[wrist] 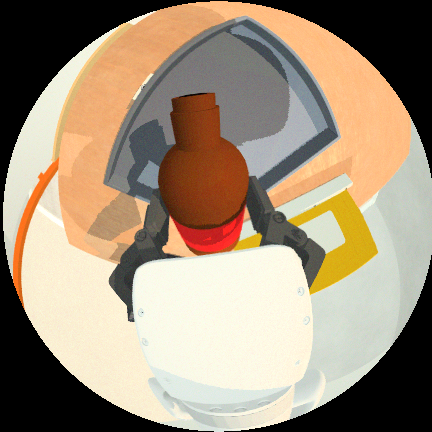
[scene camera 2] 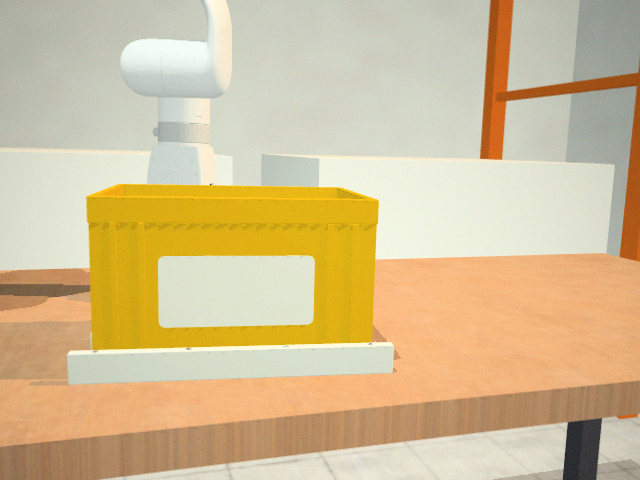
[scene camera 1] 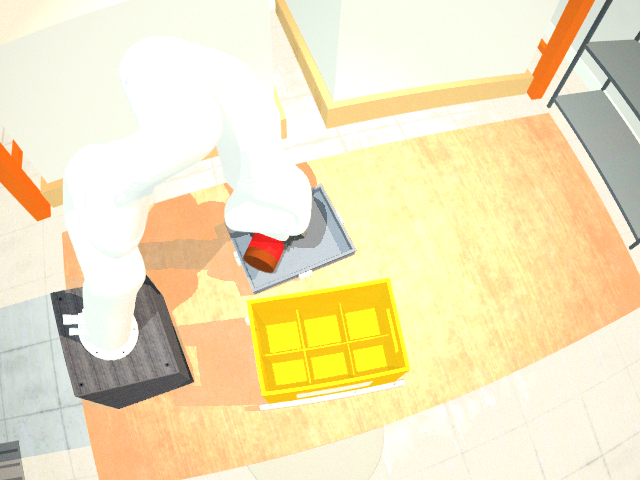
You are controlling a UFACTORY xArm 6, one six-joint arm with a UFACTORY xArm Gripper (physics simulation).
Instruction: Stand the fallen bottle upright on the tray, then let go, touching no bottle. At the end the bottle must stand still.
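Frame: origin at the arm's base, x ahead, y left, z up, level; metres.
Seen in the pictures: gripper, fingertip midpoint: [wrist: 204, 191] [scene camera 1: 270, 237]; arm's base at its link origin: [scene camera 1: 108, 330].
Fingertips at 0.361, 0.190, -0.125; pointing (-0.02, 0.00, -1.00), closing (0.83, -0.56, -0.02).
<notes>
Offsets run from my fingertips to a thing's middle, as dx, dy, dz. "spot": to the spot under its first point.
The brown bottle {+0.005, +0.007, +0.000} [scene camera 1: 266, 246] [wrist: 202, 170] with a red band is tilted well over, its base toward the front left in scene camera 1 and its open neck pointing away in the wrist view. My gripper [wrist: 204, 191] is shut on the bottle's body, one dark finger on each side. The bottle appears to hang slightly above the grey tray {spot: +0.135, -0.014, -0.055} [scene camera 1: 330, 242] [wrist: 250, 110]; the exact gap cannot be judged. In scene camera 1 the white arm hides the neck and most of the fingers. Bottle, tray and fingers do not show in scene camera 2.
A yellow crate {+0.061, -0.272, +0.028} [scene camera 1: 257, 335] [scene camera 2: 232, 237] [wrist: 360, 235] with several compartments stands close in front of the tray. A white strip {spot: +0.051, -0.373, -0.029} [scene camera 1: 330, 397] [scene camera 2: 232, 364] runs along its front. The dark arm pedestal [scene camera 1: 136, 384] is at the left. A grey shelf [scene camera 1: 594, 129] stands beyond the table's right end.
</notes>
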